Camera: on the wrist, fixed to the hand. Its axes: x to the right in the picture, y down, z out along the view.
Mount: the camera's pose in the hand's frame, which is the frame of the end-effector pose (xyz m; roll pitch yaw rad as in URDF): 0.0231 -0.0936 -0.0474 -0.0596 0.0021 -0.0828
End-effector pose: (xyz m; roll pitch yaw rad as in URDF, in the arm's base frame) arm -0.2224 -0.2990 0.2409 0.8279 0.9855 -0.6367
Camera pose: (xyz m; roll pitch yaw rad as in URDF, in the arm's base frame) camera -0.2967 -0.2794 0.1658 0.6760 1.0454 -0.7454
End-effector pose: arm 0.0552 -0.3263 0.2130 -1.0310 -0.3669 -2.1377
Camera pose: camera -0.0205 -0.2799 0.2735 -1.0714 -0.4364 -2.1866
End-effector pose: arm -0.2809 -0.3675 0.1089 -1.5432 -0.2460 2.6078
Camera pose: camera -0.2554 -0.3245 0.2040 -1.6014 -0.3287 2.6032
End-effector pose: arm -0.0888 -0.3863 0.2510 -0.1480 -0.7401 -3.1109
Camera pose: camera -0.1312 -0.2880 0.2422 -0.1315 -0.7471 3.0601
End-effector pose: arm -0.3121 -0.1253 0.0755 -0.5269 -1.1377 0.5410
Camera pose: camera -0.2546 -0.2129 0.0990 -0.4147 -1.1713 0.3534
